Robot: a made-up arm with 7 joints. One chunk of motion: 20 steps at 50 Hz.
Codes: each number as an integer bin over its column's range. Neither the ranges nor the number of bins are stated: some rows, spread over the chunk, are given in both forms.
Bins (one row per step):
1: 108 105 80 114 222 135
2: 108 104 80 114 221 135
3: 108 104 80 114 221 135
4: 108 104 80 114 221 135
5: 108 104 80 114 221 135
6: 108 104 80 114 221 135
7: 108 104 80 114 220 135
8: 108 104 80 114 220 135
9: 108 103 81 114 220 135
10: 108 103 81 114 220 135
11: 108 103 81 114 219 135
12: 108 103 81 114 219 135
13: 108 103 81 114 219 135
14: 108 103 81 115 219 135
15: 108 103 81 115 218 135
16: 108 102 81 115 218 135
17: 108 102 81 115 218 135
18: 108 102 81 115 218 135
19: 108 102 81 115 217 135
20: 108 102 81 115 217 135
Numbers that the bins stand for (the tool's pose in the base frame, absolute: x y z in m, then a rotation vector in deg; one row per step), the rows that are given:
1: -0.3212 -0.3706 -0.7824 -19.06 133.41 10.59
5: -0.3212 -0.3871 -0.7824 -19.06 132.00 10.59
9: -0.3212 -0.4035 -0.7659 -19.06 130.59 10.59
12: -0.3212 -0.4035 -0.7659 -19.06 129.18 10.59
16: -0.3212 -0.4200 -0.7659 -17.65 127.76 10.59
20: -0.3212 -0.4200 -0.7659 -17.65 126.35 10.59
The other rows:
2: -0.3212 -0.3871 -0.7824 -19.06 132.00 10.59
3: -0.3212 -0.3871 -0.7824 -19.06 132.00 10.59
4: -0.3212 -0.3871 -0.7824 -19.06 132.00 10.59
6: -0.3212 -0.3871 -0.7824 -19.06 132.00 10.59
7: -0.3212 -0.3871 -0.7824 -19.06 130.59 10.59
8: -0.3212 -0.3871 -0.7824 -19.06 130.59 10.59
10: -0.3212 -0.4035 -0.7659 -19.06 130.59 10.59
11: -0.3212 -0.4035 -0.7659 -19.06 129.18 10.59
13: -0.3212 -0.4035 -0.7659 -19.06 129.18 10.59
14: -0.3212 -0.4035 -0.7659 -17.65 129.18 10.59
15: -0.3212 -0.4035 -0.7659 -17.65 127.76 10.59
17: -0.3212 -0.4200 -0.7659 -17.65 127.76 10.59
18: -0.3212 -0.4200 -0.7659 -17.65 127.76 10.59
19: -0.3212 -0.4200 -0.7659 -17.65 126.35 10.59

